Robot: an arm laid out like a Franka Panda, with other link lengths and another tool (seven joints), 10 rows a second.
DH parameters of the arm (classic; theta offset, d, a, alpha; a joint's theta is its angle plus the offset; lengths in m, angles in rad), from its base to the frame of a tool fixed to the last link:
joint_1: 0 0.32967 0 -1.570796
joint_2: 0 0 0 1.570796
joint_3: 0 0.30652 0.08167 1.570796
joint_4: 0 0 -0.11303 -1.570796
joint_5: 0 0.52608 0 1.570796
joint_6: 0 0 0.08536 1.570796
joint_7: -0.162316 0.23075 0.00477 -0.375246
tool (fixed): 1.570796 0.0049 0 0
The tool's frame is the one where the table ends.
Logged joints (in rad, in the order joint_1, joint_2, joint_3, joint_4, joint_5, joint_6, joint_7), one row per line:
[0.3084 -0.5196 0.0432 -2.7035 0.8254 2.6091 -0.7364]
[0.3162 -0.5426 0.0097 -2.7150 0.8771 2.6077 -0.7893]
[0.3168 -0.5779 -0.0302 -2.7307 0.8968 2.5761 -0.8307]
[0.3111 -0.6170 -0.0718 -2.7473 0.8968 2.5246 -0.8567]
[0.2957 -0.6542 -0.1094 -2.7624 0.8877 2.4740 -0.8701]
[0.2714 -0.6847 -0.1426 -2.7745 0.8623 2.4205 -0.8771]
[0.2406 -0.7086 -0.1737 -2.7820 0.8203 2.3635 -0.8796]
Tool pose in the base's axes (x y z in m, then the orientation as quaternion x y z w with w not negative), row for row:
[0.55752 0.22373 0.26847 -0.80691 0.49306 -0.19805 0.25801]
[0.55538 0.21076 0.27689 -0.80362 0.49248 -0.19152 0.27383]
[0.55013 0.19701 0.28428 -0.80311 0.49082 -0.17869 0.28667]
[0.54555 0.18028 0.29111 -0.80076 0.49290 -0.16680 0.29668]
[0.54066 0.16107 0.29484 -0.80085 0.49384 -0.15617 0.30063]
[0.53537 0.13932 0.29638 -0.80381 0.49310 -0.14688 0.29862]
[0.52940 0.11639 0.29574 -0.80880 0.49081 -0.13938 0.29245]
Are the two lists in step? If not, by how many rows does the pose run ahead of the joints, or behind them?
The pose runs 1 row ahead of the joints: the pose in row i belongs to the joints in row i + 1.
